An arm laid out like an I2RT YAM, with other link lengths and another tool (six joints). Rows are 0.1 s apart.
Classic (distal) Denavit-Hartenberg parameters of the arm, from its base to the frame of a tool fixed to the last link. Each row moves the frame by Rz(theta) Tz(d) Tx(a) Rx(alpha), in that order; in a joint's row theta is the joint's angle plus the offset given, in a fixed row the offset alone. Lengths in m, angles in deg.
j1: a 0.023, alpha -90, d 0.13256, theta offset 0
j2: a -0.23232, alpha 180, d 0, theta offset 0
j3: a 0.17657, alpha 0, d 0, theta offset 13.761
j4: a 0.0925, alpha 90, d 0.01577, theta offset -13.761
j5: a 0, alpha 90, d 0.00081, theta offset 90
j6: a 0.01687, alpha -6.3, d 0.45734, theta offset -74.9
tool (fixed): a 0, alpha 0, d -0.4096, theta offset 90
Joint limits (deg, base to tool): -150..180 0..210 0..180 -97..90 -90..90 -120..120
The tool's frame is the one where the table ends.
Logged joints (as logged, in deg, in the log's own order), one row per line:
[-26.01, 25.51, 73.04, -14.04, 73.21, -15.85]
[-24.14, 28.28, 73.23, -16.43, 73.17, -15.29]
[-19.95, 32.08, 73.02, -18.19, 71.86, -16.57]
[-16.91, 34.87, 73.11, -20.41, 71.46, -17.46]
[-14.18, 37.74, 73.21, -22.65, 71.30, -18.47]
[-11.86, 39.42, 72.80, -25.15, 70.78, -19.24]
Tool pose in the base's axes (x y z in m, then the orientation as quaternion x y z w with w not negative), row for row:
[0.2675, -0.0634, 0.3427, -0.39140, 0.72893, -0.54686, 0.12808]
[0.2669, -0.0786, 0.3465, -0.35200, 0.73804, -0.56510, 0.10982]
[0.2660, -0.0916, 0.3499, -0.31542, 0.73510, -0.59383, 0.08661]
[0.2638, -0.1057, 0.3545, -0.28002, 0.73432, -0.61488, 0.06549]
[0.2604, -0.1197, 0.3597, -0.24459, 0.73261, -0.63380, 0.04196]
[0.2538, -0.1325, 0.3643, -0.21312, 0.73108, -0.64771, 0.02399]
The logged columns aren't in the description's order. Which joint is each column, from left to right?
Columns, left to right: j4, j5, j2, j1, j3, j6.
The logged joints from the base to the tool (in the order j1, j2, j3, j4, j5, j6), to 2 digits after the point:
[-14.04, 73.04, 73.21, -26.01, 25.51, -15.85]
[-16.43, 73.23, 73.17, -24.14, 28.28, -15.29]
[-18.19, 73.02, 71.86, -19.95, 32.08, -16.57]
[-20.41, 73.11, 71.46, -16.91, 34.87, -17.46]
[-22.65, 73.21, 71.30, -14.18, 37.74, -18.47]
[-25.15, 72.80, 70.78, -11.86, 39.42, -19.24]

